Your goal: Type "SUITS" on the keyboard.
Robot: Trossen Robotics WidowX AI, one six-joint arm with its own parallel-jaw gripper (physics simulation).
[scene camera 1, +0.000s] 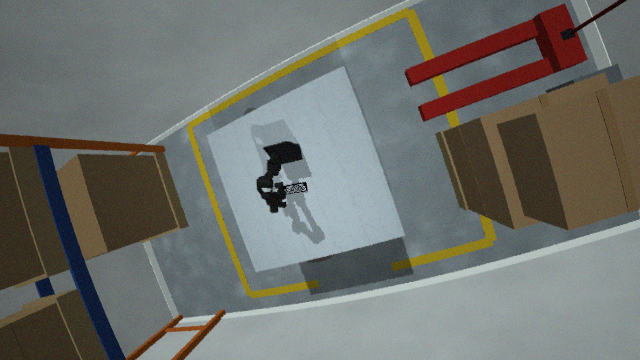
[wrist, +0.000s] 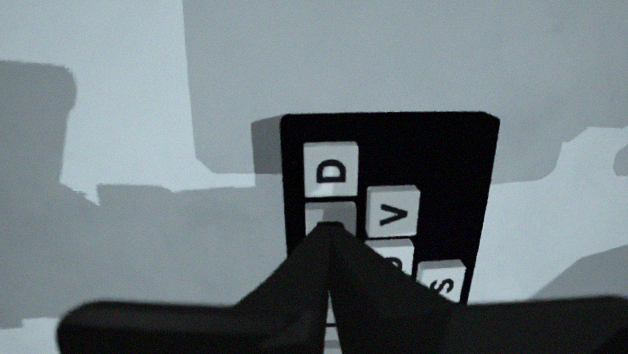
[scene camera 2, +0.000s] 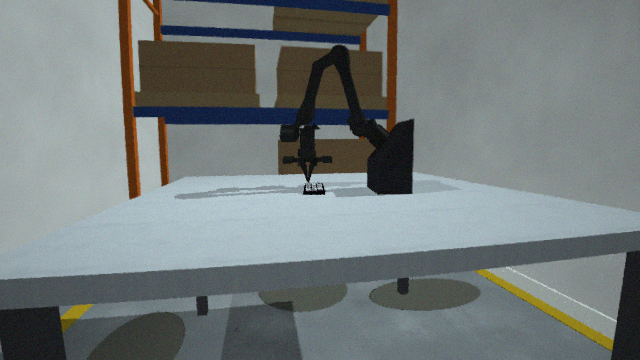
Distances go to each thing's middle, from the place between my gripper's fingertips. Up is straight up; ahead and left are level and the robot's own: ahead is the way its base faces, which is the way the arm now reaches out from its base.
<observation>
I see my gripper 70 mm to the right of the black keyboard (wrist: 448, 155), 10 mm past it and 10 mm above it.
</observation>
